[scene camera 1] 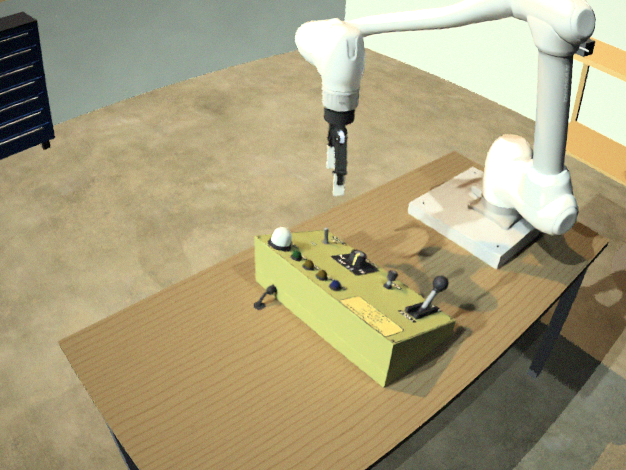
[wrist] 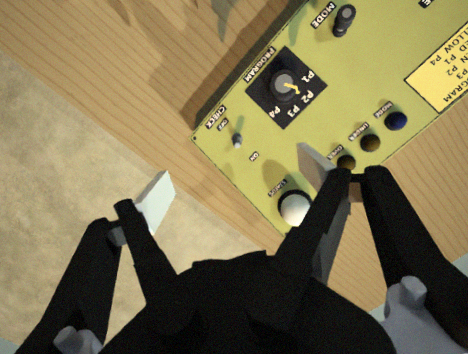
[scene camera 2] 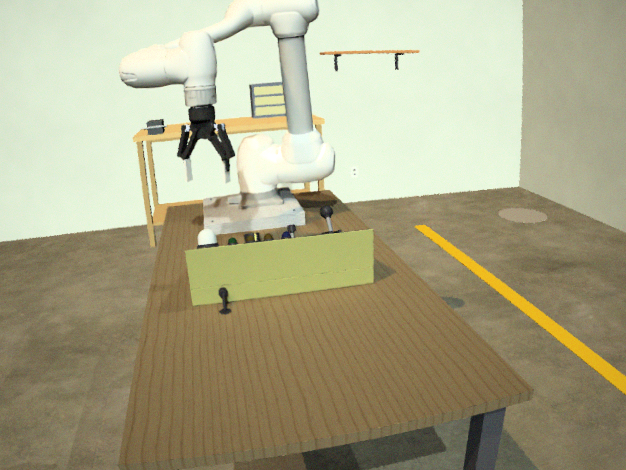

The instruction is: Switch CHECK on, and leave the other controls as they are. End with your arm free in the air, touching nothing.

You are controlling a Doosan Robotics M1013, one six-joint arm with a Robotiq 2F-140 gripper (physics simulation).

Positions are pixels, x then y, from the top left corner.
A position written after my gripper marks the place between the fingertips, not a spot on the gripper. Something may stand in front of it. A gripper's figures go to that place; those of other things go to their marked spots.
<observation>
My gripper [scene camera 1: 334,180] is 1.52 m from the lens. A yellow-green control box [scene camera 1: 379,328]: 1.30 m from the lens.
</observation>
